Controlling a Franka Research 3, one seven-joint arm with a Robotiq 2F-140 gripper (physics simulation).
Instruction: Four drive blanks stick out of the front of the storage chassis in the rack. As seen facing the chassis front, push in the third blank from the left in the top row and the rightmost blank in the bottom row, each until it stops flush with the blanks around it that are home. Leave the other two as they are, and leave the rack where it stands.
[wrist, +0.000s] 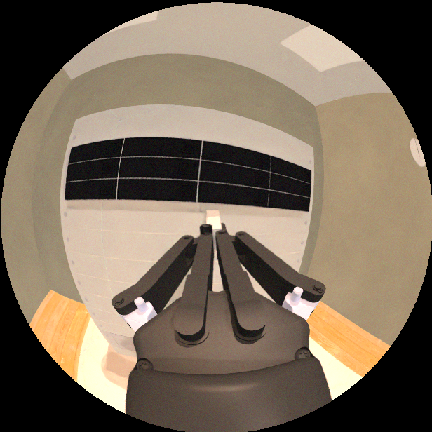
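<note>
The storage chassis front (160, 169) is a wide black face in the wrist view, split by thin pale lines into three rows. The third blank from the left in the top row (235, 154) lies right of the central line. The rightmost bottom-row blank (290, 200) is at the lower right corner. How far any blank sticks out cannot be told at this angle. My gripper (212, 219) is shut and empty. Its tips show below the black face, near the middle; their distance from it is unclear. A small pale patch shows at the tips.
The pale rack (170, 121) surrounds the chassis, with light panels (145, 225) below it, partly hidden by the gripper. Greenish walls (365, 200) stand behind and to the right. Wooden floor (60, 330) shows at lower left and lower right.
</note>
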